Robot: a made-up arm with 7 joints. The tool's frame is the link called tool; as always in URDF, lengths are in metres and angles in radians. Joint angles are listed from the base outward.
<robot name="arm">
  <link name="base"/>
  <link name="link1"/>
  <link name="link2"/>
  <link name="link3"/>
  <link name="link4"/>
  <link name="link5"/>
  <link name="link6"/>
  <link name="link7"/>
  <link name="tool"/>
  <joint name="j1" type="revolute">
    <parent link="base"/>
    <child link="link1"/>
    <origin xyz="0 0 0.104" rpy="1.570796 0 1.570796"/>
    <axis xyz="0 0 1"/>
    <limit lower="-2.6" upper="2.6"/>
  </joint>
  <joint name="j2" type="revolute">
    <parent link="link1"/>
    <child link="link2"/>
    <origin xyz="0.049 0.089 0.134" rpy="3.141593 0 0"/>
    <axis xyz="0 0 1"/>
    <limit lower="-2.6" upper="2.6"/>
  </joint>
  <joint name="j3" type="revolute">
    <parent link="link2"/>
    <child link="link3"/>
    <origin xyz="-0.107 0.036 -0.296" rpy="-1.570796 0 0"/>
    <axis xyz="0 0 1"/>
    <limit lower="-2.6" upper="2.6"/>
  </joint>
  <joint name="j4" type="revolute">
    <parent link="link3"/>
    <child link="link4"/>
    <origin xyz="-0.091 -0.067 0.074" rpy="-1.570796 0 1.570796"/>
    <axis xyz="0 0 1"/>
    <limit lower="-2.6" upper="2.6"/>
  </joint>
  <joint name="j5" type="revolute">
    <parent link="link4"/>
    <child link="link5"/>
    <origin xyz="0.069 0.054 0.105" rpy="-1.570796 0 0"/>
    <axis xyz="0 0 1"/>
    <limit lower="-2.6" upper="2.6"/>
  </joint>
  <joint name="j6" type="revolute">
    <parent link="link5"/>
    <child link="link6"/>
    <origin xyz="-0.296 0.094 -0.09" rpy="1.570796 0 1.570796"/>
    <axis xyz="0 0 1"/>
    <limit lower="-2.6" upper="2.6"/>
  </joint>
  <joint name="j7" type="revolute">
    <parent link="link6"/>
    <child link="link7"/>
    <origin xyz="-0.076 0.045 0.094" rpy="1.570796 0 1.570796"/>
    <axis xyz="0 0 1"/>
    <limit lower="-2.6" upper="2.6"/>
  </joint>
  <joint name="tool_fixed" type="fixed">
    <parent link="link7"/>
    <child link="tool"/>
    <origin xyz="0.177 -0.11 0.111" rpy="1.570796 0 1.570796"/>
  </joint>
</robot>
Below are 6 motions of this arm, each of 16 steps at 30 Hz.
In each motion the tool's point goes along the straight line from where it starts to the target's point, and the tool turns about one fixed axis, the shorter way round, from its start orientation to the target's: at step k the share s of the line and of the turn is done. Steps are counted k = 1, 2, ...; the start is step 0. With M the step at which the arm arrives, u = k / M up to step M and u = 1 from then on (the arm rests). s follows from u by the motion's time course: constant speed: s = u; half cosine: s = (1 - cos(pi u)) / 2; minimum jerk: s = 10 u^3 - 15 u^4 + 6 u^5.
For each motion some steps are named. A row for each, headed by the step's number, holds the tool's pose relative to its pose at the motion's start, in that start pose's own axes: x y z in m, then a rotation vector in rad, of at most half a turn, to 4 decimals.
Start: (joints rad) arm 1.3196 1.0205 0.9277 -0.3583 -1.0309 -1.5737 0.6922
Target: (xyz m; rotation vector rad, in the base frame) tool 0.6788 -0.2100 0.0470 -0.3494 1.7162 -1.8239
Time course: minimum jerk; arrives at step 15
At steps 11, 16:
11: -0.0227 -0.1683 -0.0381 0.6379 -0.1517 0.0748
16: -0.0259 -0.1917 -0.0434 0.7264 -0.1728 0.0852

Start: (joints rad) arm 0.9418 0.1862 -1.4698 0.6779 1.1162 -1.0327 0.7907
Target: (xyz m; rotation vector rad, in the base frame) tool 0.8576 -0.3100 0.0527 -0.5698 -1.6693 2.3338
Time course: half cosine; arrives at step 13
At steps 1, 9, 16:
1: 0.0023 -0.0048 -0.0038 0.0100 -0.0089 0.0168
9: 0.1255 -0.2605 -0.2049 0.5400 -0.4809 0.9059
16: 0.1601 -0.3322 -0.2613 0.6887 -0.6134 1.1554

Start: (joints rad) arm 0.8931 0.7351 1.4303 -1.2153 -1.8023 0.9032 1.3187
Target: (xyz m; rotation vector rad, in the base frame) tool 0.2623 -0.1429 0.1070 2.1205 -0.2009 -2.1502
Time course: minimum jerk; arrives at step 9
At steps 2, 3, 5, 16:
2: 0.0003 -0.0054 0.0039 0.0120 0.0346 0.0470
3: 0.0007 -0.0148 0.0106 0.0330 0.0949 0.1291
5: 0.0021 -0.0425 0.0304 0.0948 0.2728 0.3710
16: 0.0034 -0.0704 0.0504 0.1572 0.4522 0.6150

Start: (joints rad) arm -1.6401 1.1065 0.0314 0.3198 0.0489 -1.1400 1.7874
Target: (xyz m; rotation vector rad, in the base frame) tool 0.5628 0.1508 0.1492 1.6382 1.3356 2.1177
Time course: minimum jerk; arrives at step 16
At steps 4, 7, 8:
4: -0.0022 -0.0003 0.0153 0.0142 0.0338 -0.0104
7: -0.0082 -0.0010 0.0569 0.0527 0.1254 -0.0387
8: -0.0107 -0.0013 0.0741 0.0686 0.1633 -0.0504

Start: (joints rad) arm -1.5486 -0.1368 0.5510 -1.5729 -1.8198 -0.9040 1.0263
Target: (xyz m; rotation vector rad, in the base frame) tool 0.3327 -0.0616 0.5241 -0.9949 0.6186 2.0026
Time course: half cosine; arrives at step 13
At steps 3, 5, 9, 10, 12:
3: 0.0429 -0.0377 0.0188 0.0569 0.1371 0.0202
5: 0.1101 -0.0967 0.0483 0.1461 0.3518 0.0519
9: 0.2676 -0.2349 0.1174 0.3550 0.8548 0.1261
10: 0.2983 -0.2619 0.1309 0.3958 0.9531 0.1407
12: 0.3363 -0.2952 0.1475 0.4462 1.0744 0.1586

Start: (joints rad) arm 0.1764 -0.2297 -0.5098 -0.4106 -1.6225 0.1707 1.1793
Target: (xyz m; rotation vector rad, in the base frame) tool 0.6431 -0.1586 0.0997 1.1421 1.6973 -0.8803
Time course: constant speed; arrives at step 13
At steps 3, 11, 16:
3: 0.0097 -0.0040 0.0157 0.0419 0.0988 -0.0004
11: 0.0356 -0.0146 0.0576 0.1538 0.3623 -0.0016
16: 0.0421 -0.0172 0.0680 0.1817 0.4282 -0.0019

